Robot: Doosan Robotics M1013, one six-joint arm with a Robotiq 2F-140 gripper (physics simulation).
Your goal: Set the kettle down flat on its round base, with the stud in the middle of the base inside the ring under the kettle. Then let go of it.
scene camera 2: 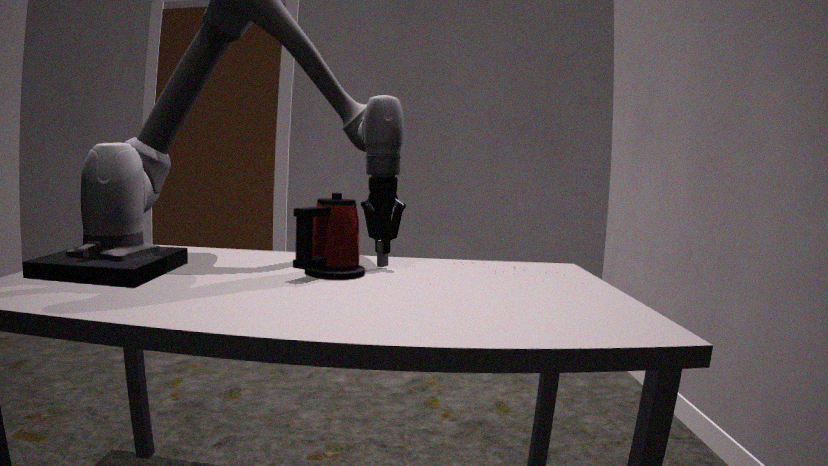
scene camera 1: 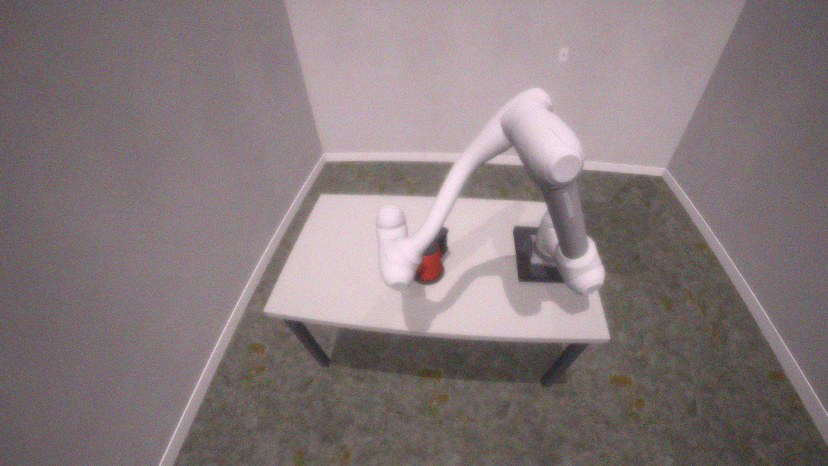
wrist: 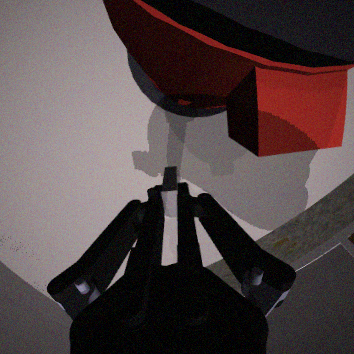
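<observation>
The red kettle (scene camera 1: 429, 267) (scene camera 2: 343, 237) (wrist: 185, 55) stands upright on its round black base (scene camera 2: 334, 274) (wrist: 195, 112), and looks level in the second scene view. Its black handle (scene camera 2: 303, 237) points toward the arm's mount. The stud and the ring are hidden under the kettle. My gripper (scene camera 2: 381, 260) (wrist: 171, 176) points down beside the kettle, on the side away from the handle. Its fingertips are together, low over the table, with nothing between them. A gap shows between them and the kettle. In the first scene view the arm hides the gripper.
The red spout (wrist: 300, 112) juts out from the kettle near my fingers in the wrist view. The white table (scene camera 1: 341, 289) (scene camera 2: 463, 312) carries the arm's black mounting plate (scene camera 1: 524, 266) (scene camera 2: 81, 273). The arm's forearm reaches over the kettle in the first scene view.
</observation>
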